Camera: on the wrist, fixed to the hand. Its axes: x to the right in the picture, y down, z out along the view.
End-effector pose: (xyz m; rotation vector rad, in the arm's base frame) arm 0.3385 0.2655 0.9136 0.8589 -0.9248 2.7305
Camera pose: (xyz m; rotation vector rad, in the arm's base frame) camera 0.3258 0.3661 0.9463 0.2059 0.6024 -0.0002
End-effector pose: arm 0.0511 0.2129 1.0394 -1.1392 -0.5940 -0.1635
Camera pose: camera 0.0476 0.1374 1.1145 -0.9035 1.0718 2.7885
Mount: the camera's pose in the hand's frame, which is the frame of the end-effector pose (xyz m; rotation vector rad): 0.0233 -0.0939 -0.0445 0.0137 0.6887 -3.0626
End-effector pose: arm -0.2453 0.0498 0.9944 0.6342 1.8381 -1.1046
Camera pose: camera -0.3472 0.0441 1.0247 1.4430 -0.7982 0.8696
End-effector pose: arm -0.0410 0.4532 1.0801 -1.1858 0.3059 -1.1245
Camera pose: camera -0.1116 0.4137 1.1494 0.0498 0.8851 1.8611
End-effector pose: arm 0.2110 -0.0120 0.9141 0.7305 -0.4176 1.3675
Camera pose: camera 0.3003 0.0321 0.8765 0.1177 1.0822 -1.3795
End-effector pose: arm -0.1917 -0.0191 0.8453 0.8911 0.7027 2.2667
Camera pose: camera -0.2069 0.0497 0.7655 -0.9609 0.8598 -0.4721
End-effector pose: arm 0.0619 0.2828 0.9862 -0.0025 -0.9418 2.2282
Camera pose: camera 0.1131 0.3704 1.0185 0.3448 0.1642 -0.7034
